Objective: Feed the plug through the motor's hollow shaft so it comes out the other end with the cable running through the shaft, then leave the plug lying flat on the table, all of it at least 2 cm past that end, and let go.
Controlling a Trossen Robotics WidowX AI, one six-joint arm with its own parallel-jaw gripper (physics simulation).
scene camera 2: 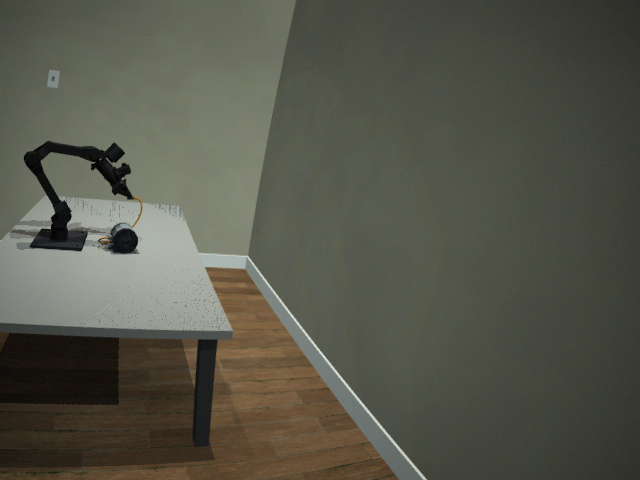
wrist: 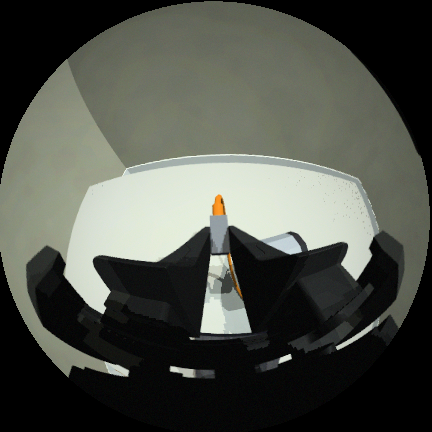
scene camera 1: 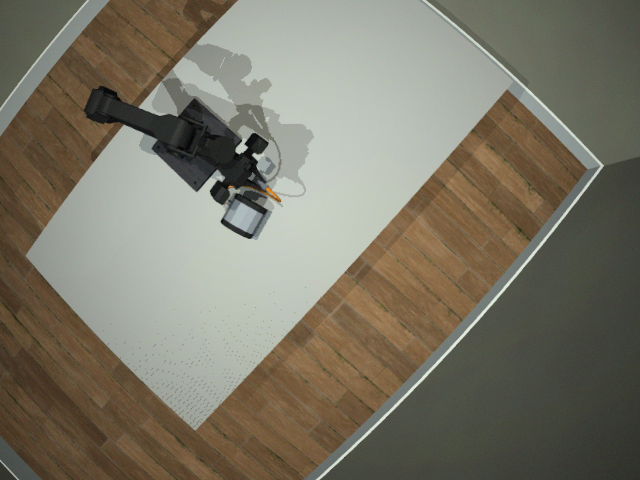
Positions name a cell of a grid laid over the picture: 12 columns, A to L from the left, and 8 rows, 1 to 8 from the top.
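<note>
I can see a grey plug (wrist: G5) here. My gripper's visible too (scene camera 1: E4), and the wrist view has the gripper as well (wrist: G5).
</note>
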